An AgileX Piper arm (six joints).
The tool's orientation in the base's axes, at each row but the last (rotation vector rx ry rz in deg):
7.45 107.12 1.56
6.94 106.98 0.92
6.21 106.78 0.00
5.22 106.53 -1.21
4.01 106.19 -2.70
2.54 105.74 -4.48
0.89 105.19 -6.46
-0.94 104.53 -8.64
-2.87 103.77 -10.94
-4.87 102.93 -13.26
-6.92 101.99 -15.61
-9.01 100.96 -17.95
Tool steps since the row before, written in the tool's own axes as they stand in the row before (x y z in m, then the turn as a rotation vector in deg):
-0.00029 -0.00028 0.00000 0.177 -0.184 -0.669
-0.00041 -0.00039 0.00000 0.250 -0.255 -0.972
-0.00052 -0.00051 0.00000 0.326 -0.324 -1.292
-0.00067 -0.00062 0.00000 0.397 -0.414 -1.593
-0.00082 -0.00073 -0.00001 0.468 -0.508 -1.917
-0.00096 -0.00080 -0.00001 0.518 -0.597 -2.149
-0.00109 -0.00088 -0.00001 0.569 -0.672 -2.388
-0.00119 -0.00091 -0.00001 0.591 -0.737 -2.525
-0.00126 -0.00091 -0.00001 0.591 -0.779 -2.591
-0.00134 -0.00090 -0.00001 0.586 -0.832 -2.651
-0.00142 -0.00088 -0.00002 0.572 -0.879 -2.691
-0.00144 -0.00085 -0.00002 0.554 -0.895 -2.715
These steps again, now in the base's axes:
0.00006 -0.00031 0.00025 -0.703 -0.133 0.016
0.00009 -0.00043 0.00036 -1.019 -0.181 0.031
0.00011 -0.00055 0.00047 -1.352 -0.226 0.048
0.00014 -0.00065 0.00062 -1.666 -0.294 0.063
0.00017 -0.00075 0.00079 -2.003 -0.364 0.085
0.00020 -0.00079 0.00095 -2.246 -0.435 0.103
0.00022 -0.00082 0.00111 -2.494 -0.492 0.121
0.00023 -0.00079 0.00125 -2.636 -0.546 0.141
0.00024 -0.00072 0.00135 -2.703 -0.580 0.163
0.00025 -0.00064 0.00146 -2.763 -0.624 0.192
0.00024 -0.00052 0.00157 -2.802 -0.662 0.225
0.00023 -0.00041 0.00160 -2.823 -0.669 0.251

